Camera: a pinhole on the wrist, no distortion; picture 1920 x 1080 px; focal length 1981.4 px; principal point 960.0 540.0 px. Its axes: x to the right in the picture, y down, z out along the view. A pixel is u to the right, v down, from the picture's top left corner.
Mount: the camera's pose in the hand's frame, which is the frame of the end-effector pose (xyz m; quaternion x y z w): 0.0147 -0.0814 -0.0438 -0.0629 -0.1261 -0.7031 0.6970
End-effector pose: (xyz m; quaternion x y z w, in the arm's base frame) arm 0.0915 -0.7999 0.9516 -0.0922 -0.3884 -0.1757 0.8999
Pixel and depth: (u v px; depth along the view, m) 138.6 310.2 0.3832
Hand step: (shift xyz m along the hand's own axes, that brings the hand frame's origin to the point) -0.0598 0.1732 0.2782
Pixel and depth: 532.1 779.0 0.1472
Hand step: 0.0202 -0.0117 0.0907
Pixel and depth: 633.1 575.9 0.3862
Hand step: -0.0108 0.0824 0.3109
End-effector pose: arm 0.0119 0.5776 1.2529 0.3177 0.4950 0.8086 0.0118
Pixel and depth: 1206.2 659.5 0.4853
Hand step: 0.0002 -0.0108 0.4408
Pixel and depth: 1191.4 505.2 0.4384
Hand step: -0.0323 -0.0146 0.3900
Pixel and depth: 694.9 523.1 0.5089
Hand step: -0.0327 0.1191 0.4265
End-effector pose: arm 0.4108 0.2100 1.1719 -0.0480 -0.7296 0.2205 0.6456
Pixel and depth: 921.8 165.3 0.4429
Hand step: -0.1072 0.0439 0.3717
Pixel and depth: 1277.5 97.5 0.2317
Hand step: -0.0578 -0.0560 0.1839
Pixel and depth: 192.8 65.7 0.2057
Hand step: -0.0507 0.0497 0.1283
